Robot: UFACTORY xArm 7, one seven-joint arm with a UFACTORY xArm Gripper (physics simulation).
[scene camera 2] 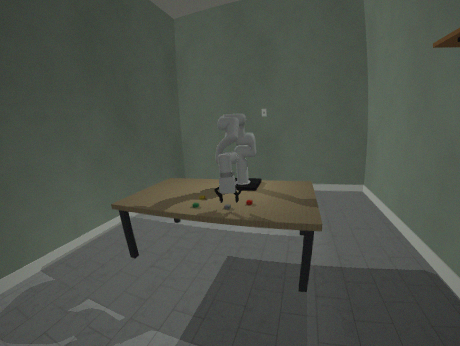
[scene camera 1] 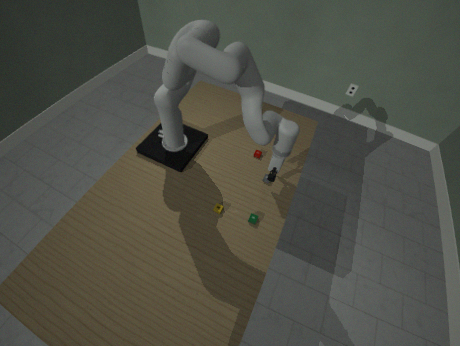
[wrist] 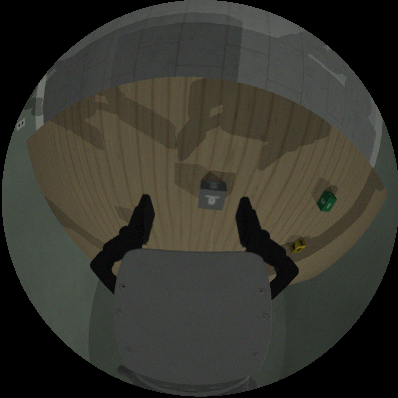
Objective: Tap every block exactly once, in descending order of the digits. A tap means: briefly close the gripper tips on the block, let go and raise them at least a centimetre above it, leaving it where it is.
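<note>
My gripper [scene camera 1: 272, 177] [scene camera 2: 229, 201] [wrist: 194, 205] is open and empty, a little above the grey block [scene camera 1: 266, 179] [scene camera 2: 227, 206] [wrist: 212, 199]. In the wrist view this block lies between the lines of the fingers, nearer the right finger. Its top has a white round digit with a bar; I cannot tell if it is 6 or 9. The green block [scene camera 1: 253, 218] [scene camera 2: 196, 205] [wrist: 326, 201] and the yellow block [scene camera 1: 218, 208] [scene camera 2: 202, 197] [wrist: 298, 245] lie apart; their digits are too small to read. The red block [scene camera 1: 257, 154] [scene camera 2: 249, 202] lies on the gripper's other side; its digit is unreadable.
The blocks lie on a wooden table [scene camera 1: 125, 250] [scene camera 2: 285, 212] [wrist: 150, 165]. The arm stands on a black base plate [scene camera 1: 150, 146] [scene camera 2: 255, 184]. The grey block is near a long table edge. Arm shadows cross the table. An orange-brown shelf [scene camera 2: 450, 41] juts in at the upper right.
</note>
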